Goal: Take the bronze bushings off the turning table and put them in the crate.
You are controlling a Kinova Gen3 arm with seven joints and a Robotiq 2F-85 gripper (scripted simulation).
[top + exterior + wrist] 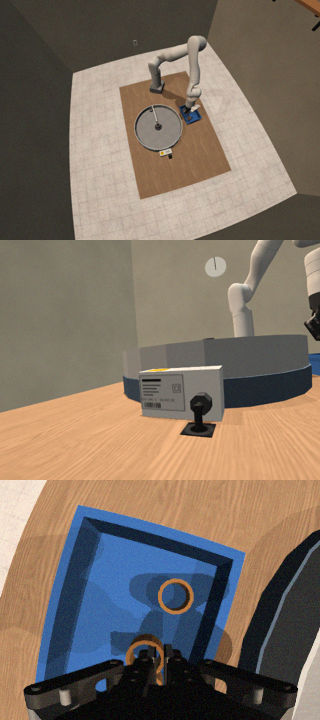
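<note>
My hand is 1 cm short of the blue crate, 3 cm to the right of it and 3 cm above it. Round my hand: turning table (4 cm ahead, 31 cm to the right, 1 cm below).
</note>
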